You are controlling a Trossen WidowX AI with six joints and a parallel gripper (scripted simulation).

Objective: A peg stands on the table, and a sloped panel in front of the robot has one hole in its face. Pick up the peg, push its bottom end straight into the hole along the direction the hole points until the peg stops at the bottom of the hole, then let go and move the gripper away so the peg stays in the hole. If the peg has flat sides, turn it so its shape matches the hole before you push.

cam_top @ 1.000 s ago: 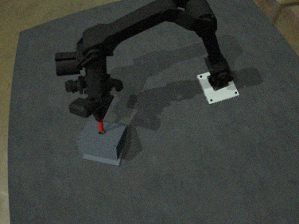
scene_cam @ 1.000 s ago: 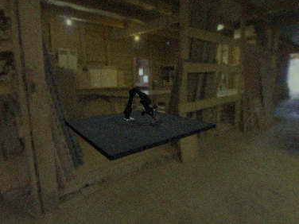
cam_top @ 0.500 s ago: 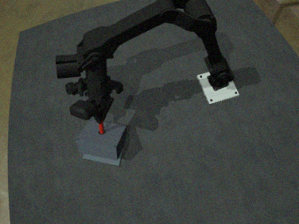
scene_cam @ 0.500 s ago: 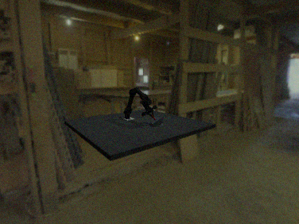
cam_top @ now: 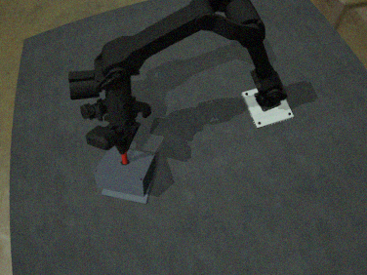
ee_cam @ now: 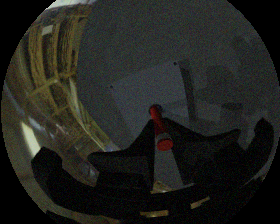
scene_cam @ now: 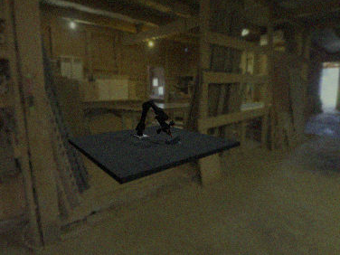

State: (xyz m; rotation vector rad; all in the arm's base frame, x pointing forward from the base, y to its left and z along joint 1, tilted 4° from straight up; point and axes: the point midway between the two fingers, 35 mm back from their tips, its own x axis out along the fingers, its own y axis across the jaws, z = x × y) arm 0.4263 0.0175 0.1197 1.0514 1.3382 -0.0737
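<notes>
Right now my gripper tip is 20 mm short of the grey-blue sloped panel, 30 mm to the right of it and 50 mm above it. The rest, counted from my gripper tip: red peg 10 mm to the right, 10 mm above.
</notes>
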